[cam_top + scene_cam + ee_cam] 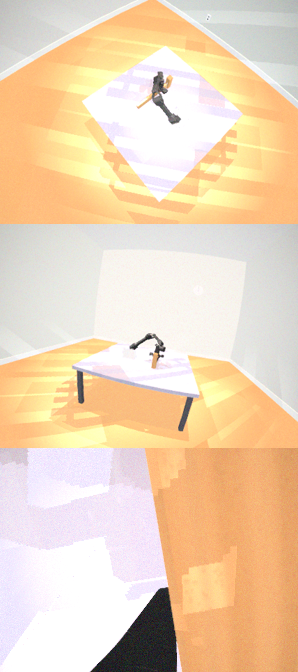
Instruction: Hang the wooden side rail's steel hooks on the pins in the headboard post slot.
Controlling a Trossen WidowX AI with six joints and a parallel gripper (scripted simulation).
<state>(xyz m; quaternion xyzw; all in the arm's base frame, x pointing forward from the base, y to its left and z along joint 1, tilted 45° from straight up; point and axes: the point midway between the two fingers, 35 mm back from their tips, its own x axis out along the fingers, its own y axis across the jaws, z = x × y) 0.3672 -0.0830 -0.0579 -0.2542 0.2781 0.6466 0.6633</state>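
Right now my gripper tip is 12 cm to the left of the wooden headboard post and 4 cm below it.
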